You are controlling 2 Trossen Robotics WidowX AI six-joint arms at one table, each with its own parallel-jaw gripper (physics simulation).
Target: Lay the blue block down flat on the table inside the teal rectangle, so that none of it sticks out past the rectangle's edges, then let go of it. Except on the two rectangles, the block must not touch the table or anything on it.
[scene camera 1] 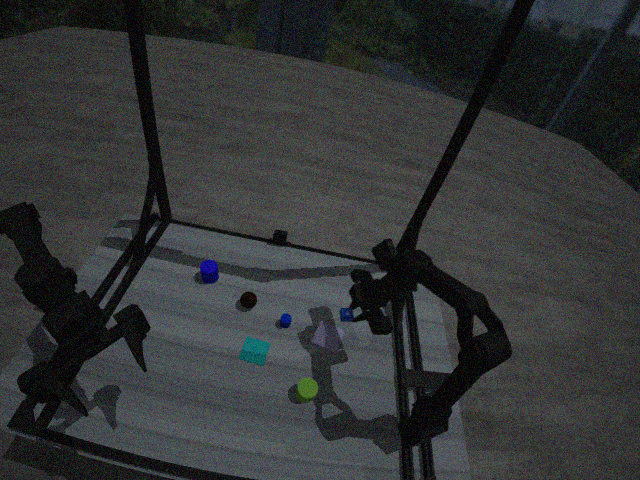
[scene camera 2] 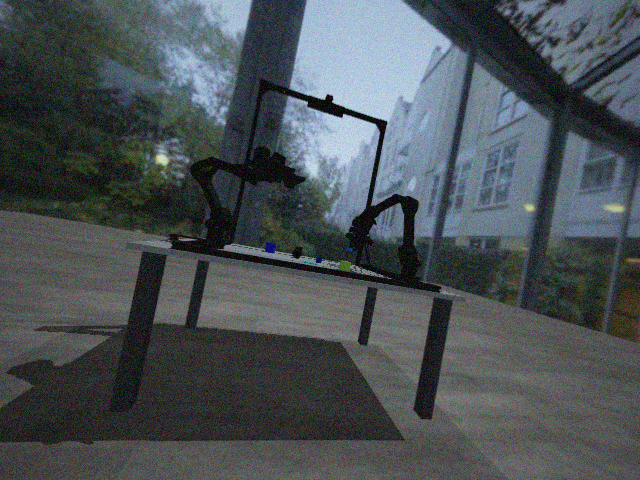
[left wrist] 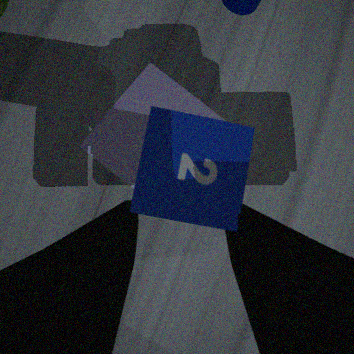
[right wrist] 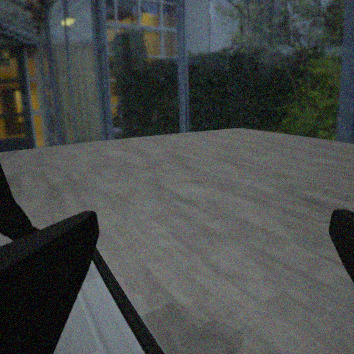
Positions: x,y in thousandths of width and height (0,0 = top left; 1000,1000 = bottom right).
Labels:
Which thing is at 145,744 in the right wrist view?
My right gripper.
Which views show my right gripper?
Scene camera 1, scene camera 2 and the right wrist view only.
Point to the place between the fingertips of my left gripper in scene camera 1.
548,659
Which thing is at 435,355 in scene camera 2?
My right gripper.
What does my right gripper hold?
Nothing.

